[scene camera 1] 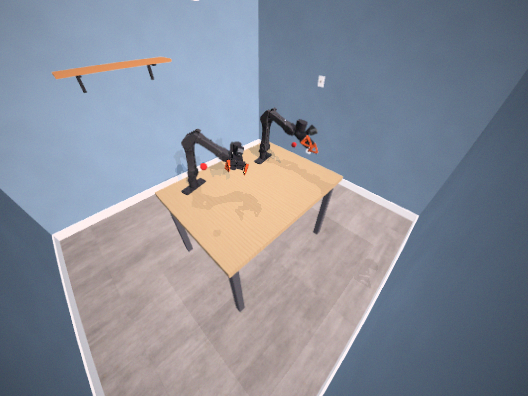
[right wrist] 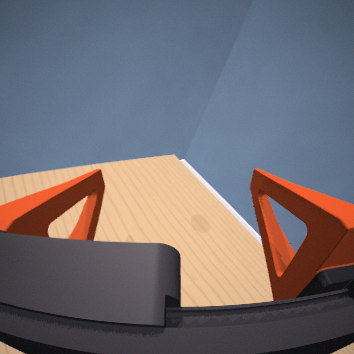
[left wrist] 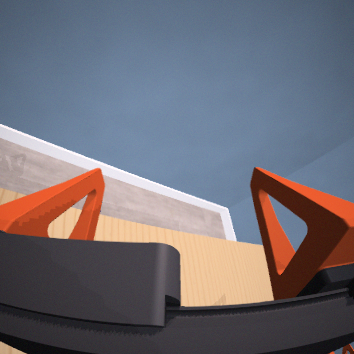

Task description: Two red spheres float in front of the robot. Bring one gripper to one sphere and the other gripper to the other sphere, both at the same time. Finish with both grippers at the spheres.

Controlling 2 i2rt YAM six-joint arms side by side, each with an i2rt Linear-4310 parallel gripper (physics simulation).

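Places are measured from the left arm's base along level axes (x ahead, y left, z up), in centimetres.
Pixels of known places: left gripper, fingertip midpoint: (scene camera 1: 314,150) (left wrist: 176,175); right gripper, fingertip midpoint: (scene camera 1: 237,173) (right wrist: 177,177); left arm's base at its link origin: (scene camera 1: 263,158); right arm's base at its link origin: (scene camera 1: 194,186).
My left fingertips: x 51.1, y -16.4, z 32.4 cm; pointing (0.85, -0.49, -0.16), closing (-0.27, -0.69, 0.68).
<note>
Ahead of a thing's pixels: the offset from my left fingertips to its middle. Level surfaces: height alone.
One red sphere {dy -57.4, dx -42.6, dz +2.5 cm} (scene camera 1: 203,166) floats at the left in scene camera 1, beside the upright part of the right arm. The other red sphere {dy +17.5, dx -22.7, dz -10.6 cm} (scene camera 1: 294,144) floats at the right, just left of the left gripper in the picture. My left gripper (scene camera 1: 311,146) (left wrist: 176,175) is open and empty, a short gap from that sphere in the picture. My right gripper (scene camera 1: 237,171) (right wrist: 177,177) is open and empty, to the right of the left-hand sphere with a wider gap. Neither sphere shows in the wrist views. Depth between grippers and spheres is hard to tell.
Both arms stand on the far edge of a wooden table {dz -32.4 cm} (scene camera 1: 280,200) (left wrist: 220,270) (right wrist: 150,200). A round shadow (scene camera 1: 216,233) (right wrist: 200,223) lies on the table top. An orange shelf (scene camera 1: 112,67) hangs on the wall at the upper left. Walls surround the table.
</note>
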